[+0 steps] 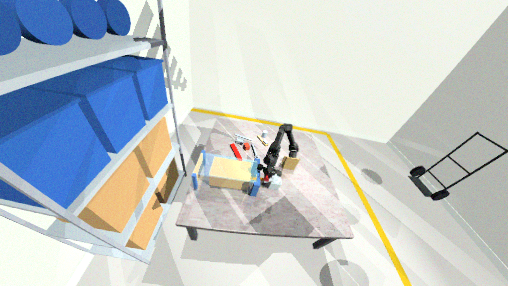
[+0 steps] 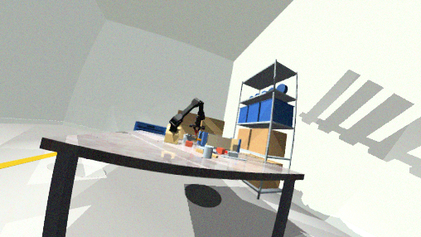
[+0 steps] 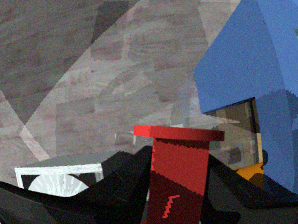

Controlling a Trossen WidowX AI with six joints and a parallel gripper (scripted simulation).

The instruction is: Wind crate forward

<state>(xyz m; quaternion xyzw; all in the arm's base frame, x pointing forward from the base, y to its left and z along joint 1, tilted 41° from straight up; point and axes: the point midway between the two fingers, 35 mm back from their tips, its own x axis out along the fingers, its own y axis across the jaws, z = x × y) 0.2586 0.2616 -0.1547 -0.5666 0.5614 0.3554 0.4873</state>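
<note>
Now: gripper tip 110 mm past the winch, 100 mm above it and 60 mm to the left of it. From my gripper tip the other things lie so: red bar 360 mm to the right, 270 mm ahead, 120 mm below.
</note>
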